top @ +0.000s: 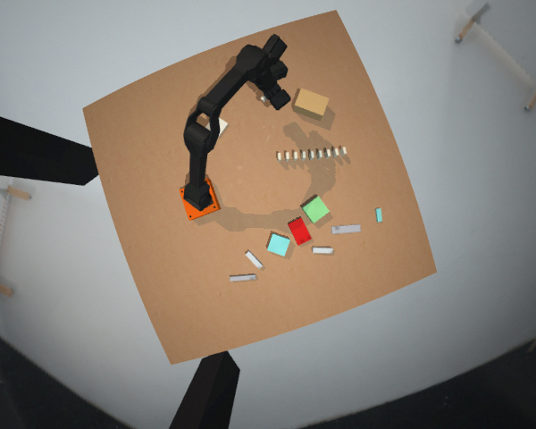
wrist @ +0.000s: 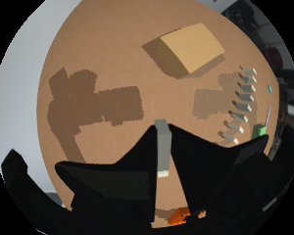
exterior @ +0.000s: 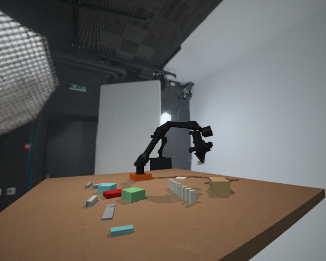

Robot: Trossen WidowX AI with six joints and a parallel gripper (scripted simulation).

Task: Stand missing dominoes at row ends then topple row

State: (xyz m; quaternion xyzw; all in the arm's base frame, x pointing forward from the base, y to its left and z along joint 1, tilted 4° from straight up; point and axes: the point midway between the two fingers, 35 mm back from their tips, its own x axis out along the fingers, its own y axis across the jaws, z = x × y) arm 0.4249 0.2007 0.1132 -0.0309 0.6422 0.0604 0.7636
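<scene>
Right now my gripper tip is 14 cm short of the tan box, 8 cm to the left of it and 10 cm above it. Also, from my gripper tip: green block (6 cm behind, 46 cm to the right, 11 cm below); red block (15 cm behind, 50 cm to the right, 12 cm below); cream tile (24 cm behind, 5 cm to the left, 13 cm below).
</scene>
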